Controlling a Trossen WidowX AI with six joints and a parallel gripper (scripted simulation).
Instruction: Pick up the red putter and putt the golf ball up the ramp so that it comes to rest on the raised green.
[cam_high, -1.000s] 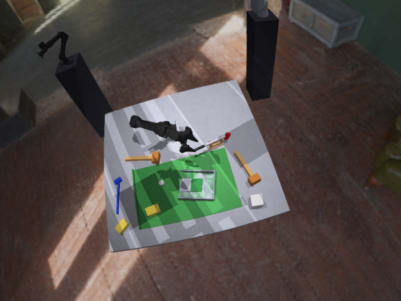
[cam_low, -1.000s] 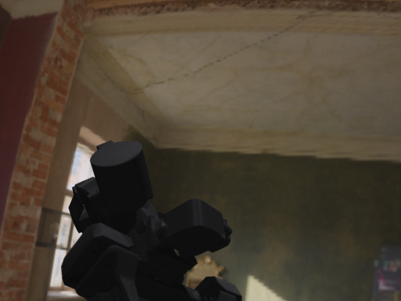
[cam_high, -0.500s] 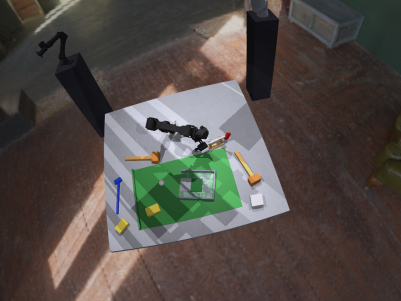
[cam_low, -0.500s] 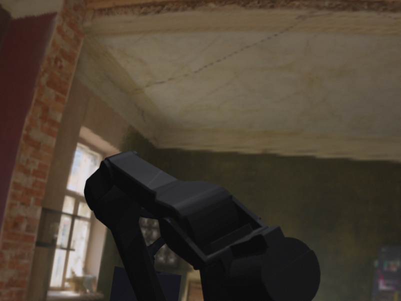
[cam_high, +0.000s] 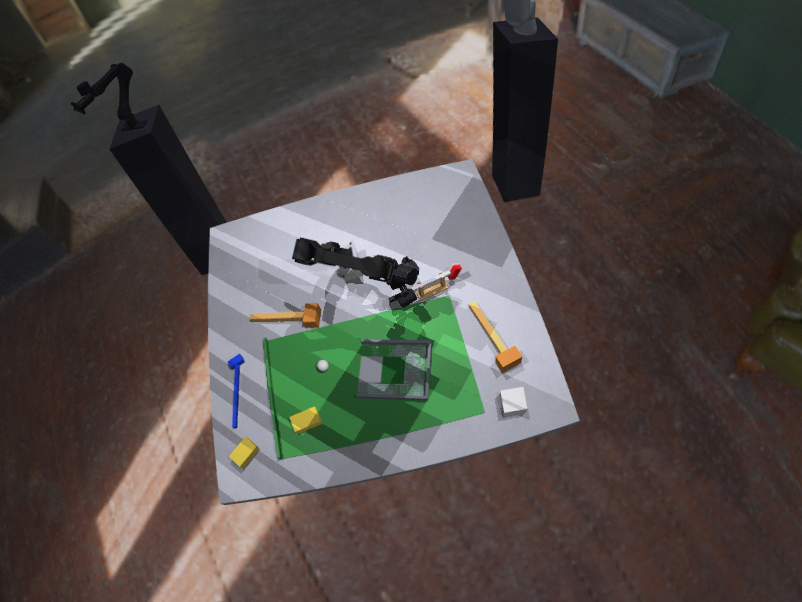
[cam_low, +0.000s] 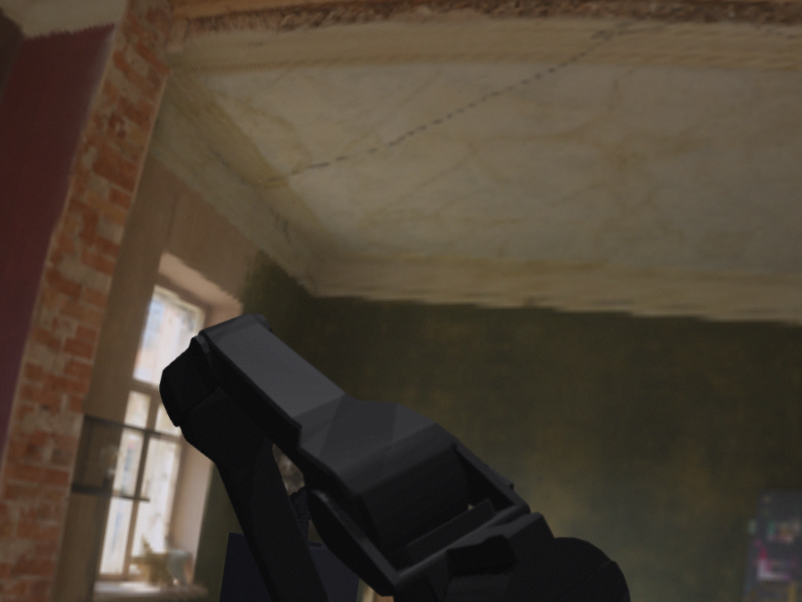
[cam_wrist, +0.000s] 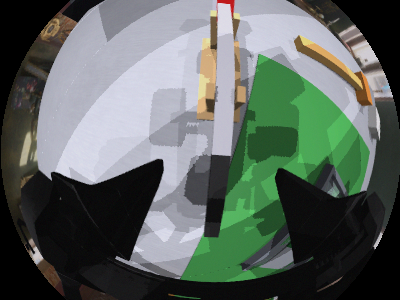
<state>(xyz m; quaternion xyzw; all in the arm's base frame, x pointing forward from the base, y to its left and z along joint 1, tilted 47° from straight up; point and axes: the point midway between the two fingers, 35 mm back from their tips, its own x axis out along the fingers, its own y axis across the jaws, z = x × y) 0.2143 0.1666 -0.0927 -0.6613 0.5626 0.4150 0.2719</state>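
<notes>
The red putter lies 8 cm to the left of my gripper tip, 3 cm behind it and 1 cm below it. The rest, counted from my gripper tip: small wooden fence 10 cm to the left, 4 cm below, 3 cm behind; then white golf ball 35 cm to the right, 20 cm ahead, 5 cm below; then white cube 49 cm ahead, 26 cm to the left, 5 cm below.
</notes>
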